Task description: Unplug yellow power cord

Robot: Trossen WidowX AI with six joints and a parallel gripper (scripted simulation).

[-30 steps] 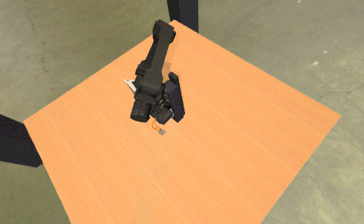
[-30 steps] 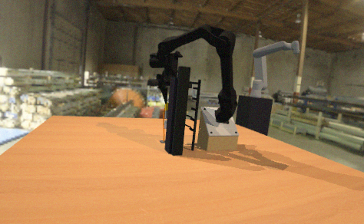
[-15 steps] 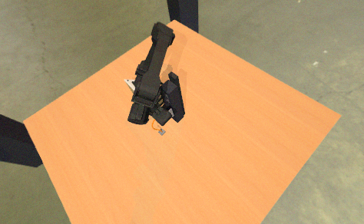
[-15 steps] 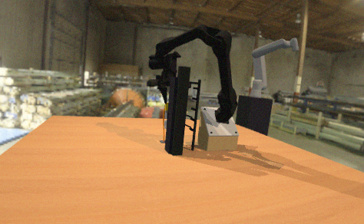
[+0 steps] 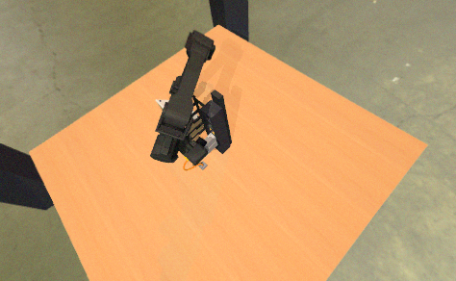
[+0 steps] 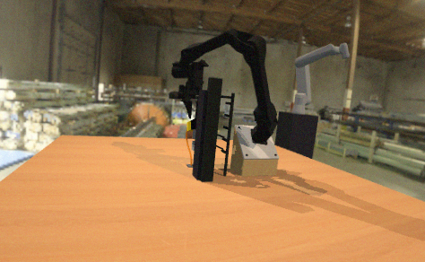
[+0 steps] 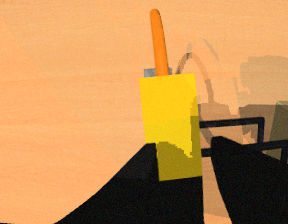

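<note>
Right now my gripper tip is 2 cm to the right of the yellow plug and 1 cm above it.
</note>
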